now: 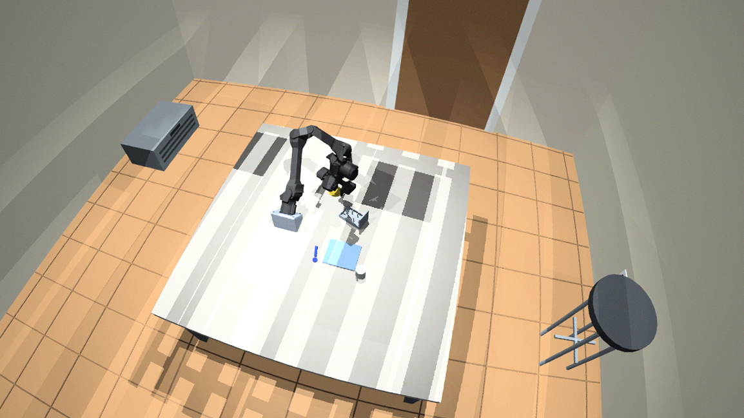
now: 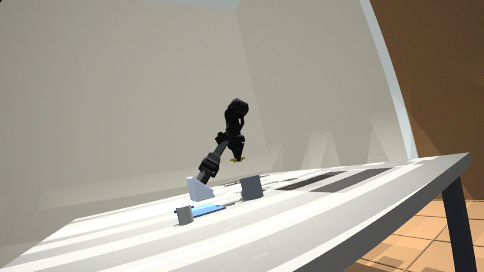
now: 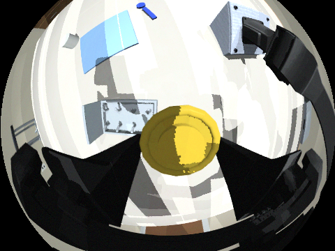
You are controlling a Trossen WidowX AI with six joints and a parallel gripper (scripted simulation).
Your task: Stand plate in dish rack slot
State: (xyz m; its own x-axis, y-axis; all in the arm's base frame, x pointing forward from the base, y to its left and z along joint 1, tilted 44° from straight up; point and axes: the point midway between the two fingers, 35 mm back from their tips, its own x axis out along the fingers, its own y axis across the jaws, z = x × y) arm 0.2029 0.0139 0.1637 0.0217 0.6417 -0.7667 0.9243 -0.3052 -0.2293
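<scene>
The grey dish rack is 12 cm below my gripper tip, 9 cm ahead of it and 2 cm to the right of it. Round my gripper tip: yellow plate 1 cm above; then light blue mat 23 cm to the right, 14 cm below, 9 cm ahead.
</scene>
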